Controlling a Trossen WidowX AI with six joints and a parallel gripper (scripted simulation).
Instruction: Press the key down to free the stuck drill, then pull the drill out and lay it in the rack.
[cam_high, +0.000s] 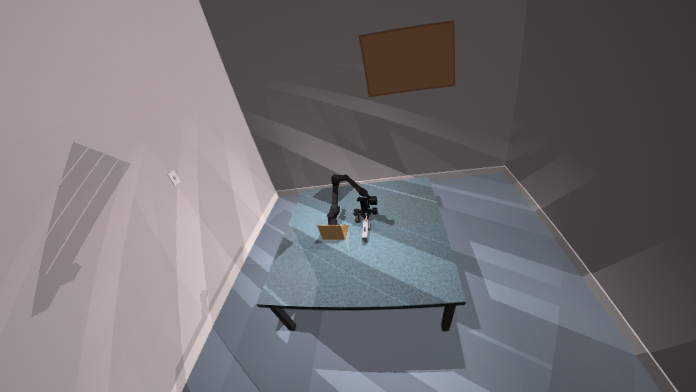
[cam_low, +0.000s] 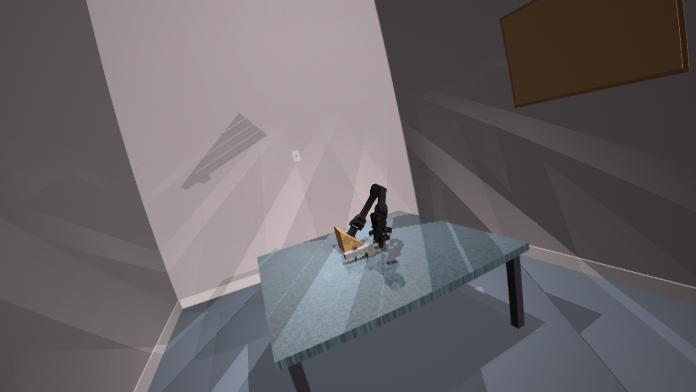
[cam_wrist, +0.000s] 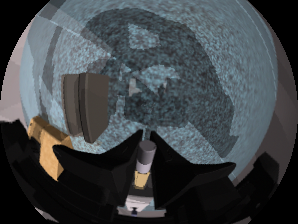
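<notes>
Right now the drill is 5 cm to the right of my gripper tip and 3 cm above it. From my gripper tip the other things lie so: grey holder block 14 cm to the right, 2 cm above, 1 cm ahead; then grey-brown block 8 cm behind, 2 cm to the left; then blue key 17 cm to the right, 3 cm above, 1 cm ahead.
</notes>
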